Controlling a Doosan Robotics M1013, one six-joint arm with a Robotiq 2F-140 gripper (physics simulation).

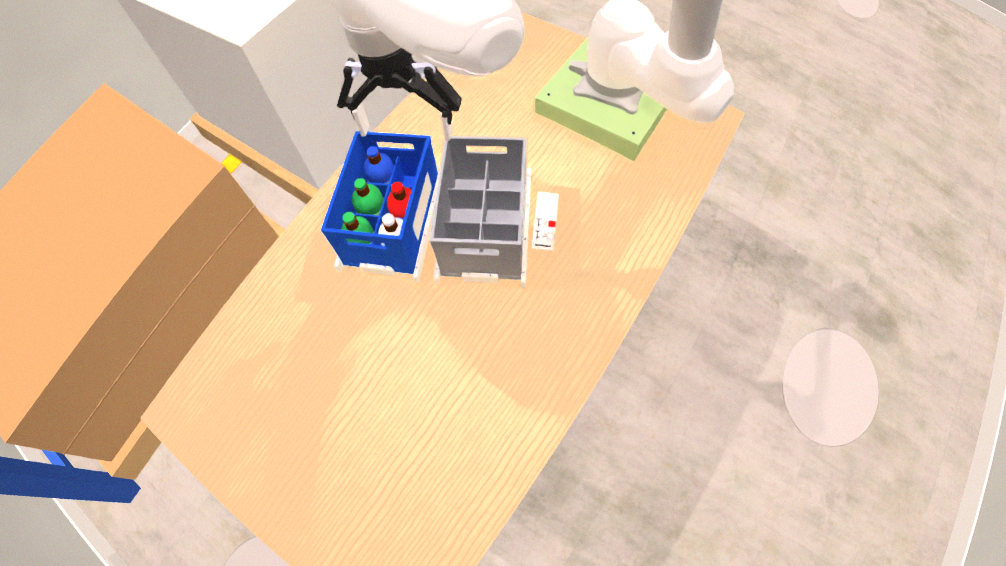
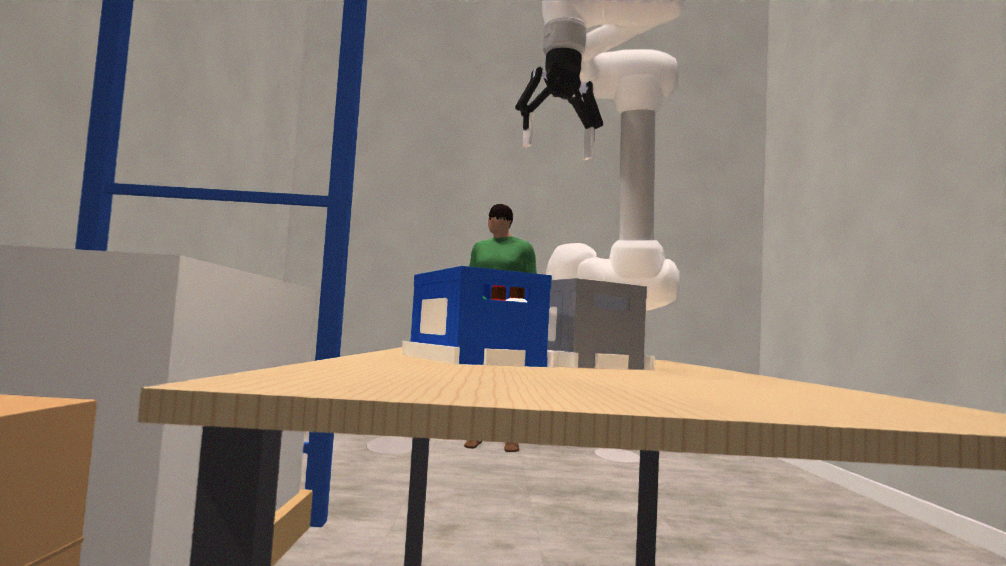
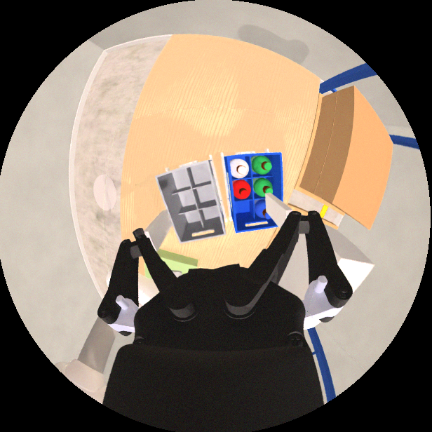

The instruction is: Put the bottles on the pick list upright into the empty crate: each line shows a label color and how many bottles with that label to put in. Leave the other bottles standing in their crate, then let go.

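Places are measured from the arm's base along level axes (x up, y left, z back), in centimetres.
Pixels of known places: gripper, fingertip midpoint: (image 1: 406, 132) (image 2: 558, 152); arm's base at its link origin: (image 1: 613, 83).
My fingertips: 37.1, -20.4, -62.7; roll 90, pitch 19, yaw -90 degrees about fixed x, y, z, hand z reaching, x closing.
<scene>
For each thing: its top centre in the pictures, then the offset to it from my fingertips, as dx, dy, dz. Level surfaces: height alone.
- blue crate at its top centre: (image 2: 478, 274) (image 1: 376, 180) -26.4, -14.8, +2.2
- grey crate at its top centre: (image 1: 480, 186) (image 2: 572, 284) -26.4, +7.0, +10.1
- pick list at its top centre: (image 1: 545, 219) -43.8, +19.5, +17.8
- wooden table at its surface level: dx -44.0
The blue crate (image 1: 372, 257) (image 2: 503, 327) (image 3: 280, 172) holds upright bottles: blue (image 1: 378, 168) (image 3: 259, 209), red (image 1: 398, 204) (image 3: 240, 189), white (image 1: 389, 228) (image 3: 238, 168), one green (image 1: 366, 201) (image 3: 260, 187) and another green (image 1: 360, 226) (image 3: 259, 164). The cell beside the blue bottle is empty. The grey crate (image 1: 478, 262) (image 2: 610, 332) (image 3: 174, 200) is empty. The pick list (image 1: 545, 208) beside it shows a red mark; its other marks are too small to read. My gripper (image 1: 405, 126) (image 2: 557, 149) (image 3: 216, 209) is open and empty, high above the crates.
Both crates stand side by side on the wooden table (image 1: 436, 394) (image 2: 562, 394) (image 3: 200, 90), in low white holders. The green base plate (image 1: 583, 116) bears the arm behind them. A grey-white cabinet (image 1: 232, 77) and a brown box (image 1: 91, 232) stand left of the table. A person (image 2: 502, 253) stands beyond the crates.
</scene>
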